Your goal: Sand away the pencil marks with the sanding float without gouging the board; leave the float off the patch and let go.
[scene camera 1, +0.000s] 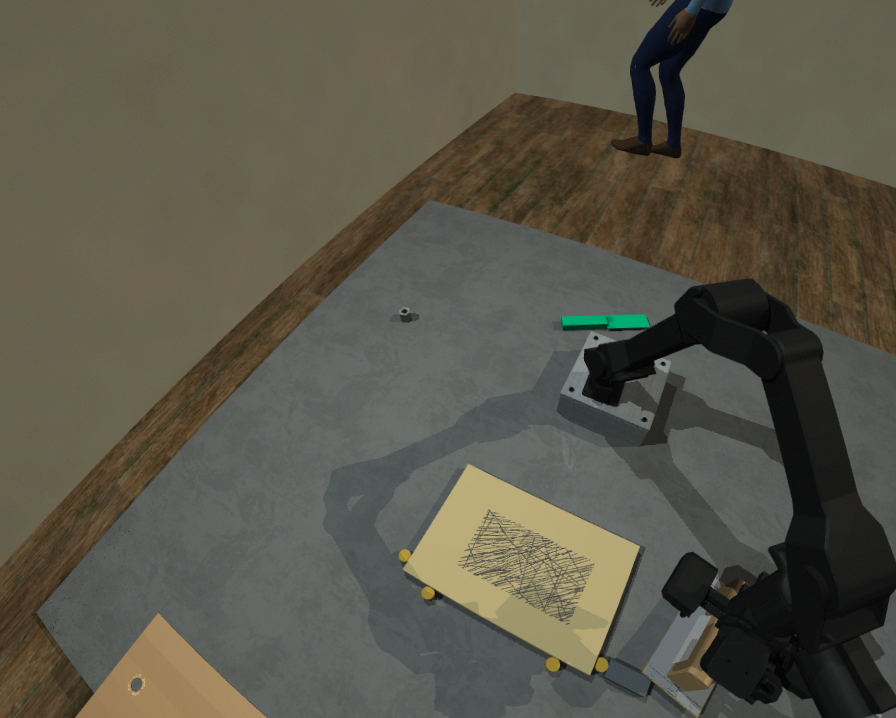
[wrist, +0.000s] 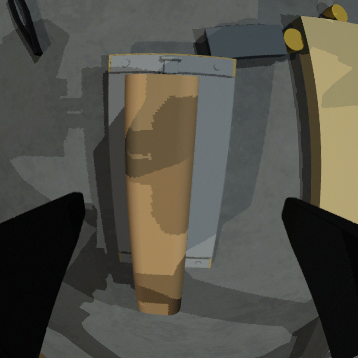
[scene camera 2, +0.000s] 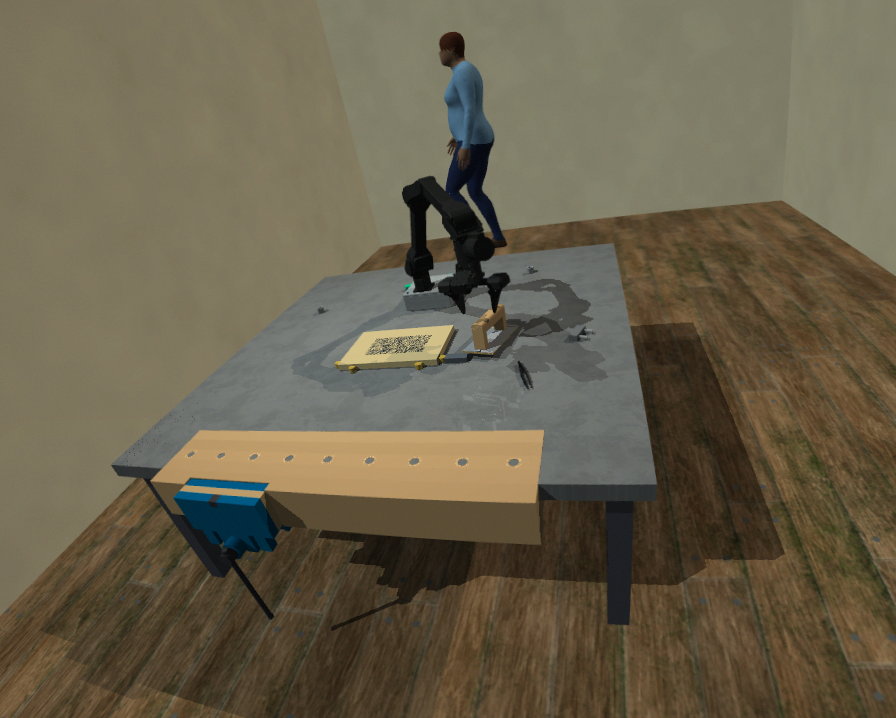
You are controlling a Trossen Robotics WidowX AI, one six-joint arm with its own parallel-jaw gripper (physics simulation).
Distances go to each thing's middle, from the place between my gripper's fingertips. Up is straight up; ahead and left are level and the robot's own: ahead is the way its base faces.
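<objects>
I see where the pale board (scene camera 1: pixel 434 562) is: 260 mm to the right of my hand, 10 mm behind it, and 130 mm below it.
</objects>
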